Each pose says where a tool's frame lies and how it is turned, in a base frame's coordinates. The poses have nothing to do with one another.
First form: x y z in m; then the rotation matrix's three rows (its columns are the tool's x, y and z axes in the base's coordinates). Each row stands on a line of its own.
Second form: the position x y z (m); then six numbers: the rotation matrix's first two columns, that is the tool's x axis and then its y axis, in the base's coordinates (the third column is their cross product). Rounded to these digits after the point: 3 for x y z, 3 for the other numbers.
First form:
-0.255 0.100 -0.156
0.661 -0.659 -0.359
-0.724 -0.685 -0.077
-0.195 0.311 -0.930
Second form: -0.255 0.100 -0.156 0.661 -0.724 -0.195 -0.659 -0.685 0.311
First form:
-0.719 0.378 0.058
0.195 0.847 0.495
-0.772 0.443 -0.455
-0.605 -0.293 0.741
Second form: -0.719 0.378 0.058 0.195 -0.772 -0.605 0.847 0.443 -0.293
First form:
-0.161 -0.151 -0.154
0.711 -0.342 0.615
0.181 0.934 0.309
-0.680 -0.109 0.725
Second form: -0.161 -0.151 -0.154 0.711 0.181 -0.680 -0.342 0.934 -0.109
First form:
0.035 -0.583 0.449
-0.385 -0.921 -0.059
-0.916 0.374 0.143
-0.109 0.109 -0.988
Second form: 0.035 -0.583 0.449 -0.385 -0.916 -0.109 -0.921 0.374 0.109
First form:
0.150 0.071 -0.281
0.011 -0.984 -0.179
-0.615 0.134 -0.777
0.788 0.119 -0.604
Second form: 0.150 0.071 -0.281 0.011 -0.615 0.788 -0.984 0.134 0.119
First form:
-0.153 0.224 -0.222
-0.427 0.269 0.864
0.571 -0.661 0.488
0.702 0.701 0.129
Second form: -0.153 0.224 -0.222 -0.427 0.571 0.702 0.269 -0.661 0.701
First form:
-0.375 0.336 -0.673
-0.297 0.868 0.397
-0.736 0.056 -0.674
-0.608 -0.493 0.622
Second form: -0.375 0.336 -0.673 -0.297 -0.736 -0.608 0.868 0.056 -0.493
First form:
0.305 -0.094 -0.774
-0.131 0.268 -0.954
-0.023 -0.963 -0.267
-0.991 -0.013 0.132
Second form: 0.305 -0.094 -0.774 -0.131 -0.023 -0.991 0.268 -0.963 -0.013
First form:
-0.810 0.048 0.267
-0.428 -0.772 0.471
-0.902 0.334 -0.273
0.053 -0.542 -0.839
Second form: -0.810 0.048 0.267 -0.428 -0.902 0.053 -0.772 0.334 -0.542
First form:
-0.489 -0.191 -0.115
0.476 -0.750 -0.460
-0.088 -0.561 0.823
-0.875 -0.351 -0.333
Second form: -0.489 -0.191 -0.115 0.476 -0.088 -0.875 -0.750 -0.561 -0.351
